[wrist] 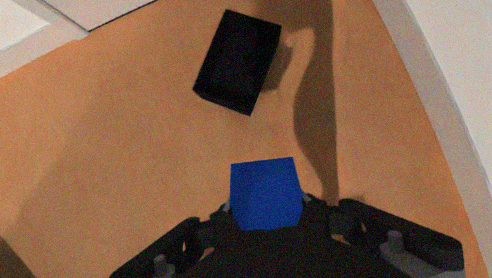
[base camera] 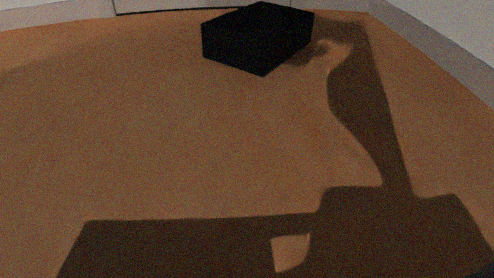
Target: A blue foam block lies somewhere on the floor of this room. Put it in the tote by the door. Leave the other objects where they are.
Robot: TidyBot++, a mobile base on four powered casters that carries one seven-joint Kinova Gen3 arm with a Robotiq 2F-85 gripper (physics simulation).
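Note:
The blue foam block is between the fingertips of my gripper at the bottom middle of the wrist view. The gripper is shut on it and holds it above the floor. The black tote stands on the floor near the door. In the wrist view it shows just beyond the block, a little up and to the left, apart from it. The inside of the tote is too dark to make out. The block and gripper do not show in the base camera view.
The door is behind the tote. A wall with a pale baseboard runs along the right side. The arm's shadow lies on the orange-brown floor to the right of the tote.

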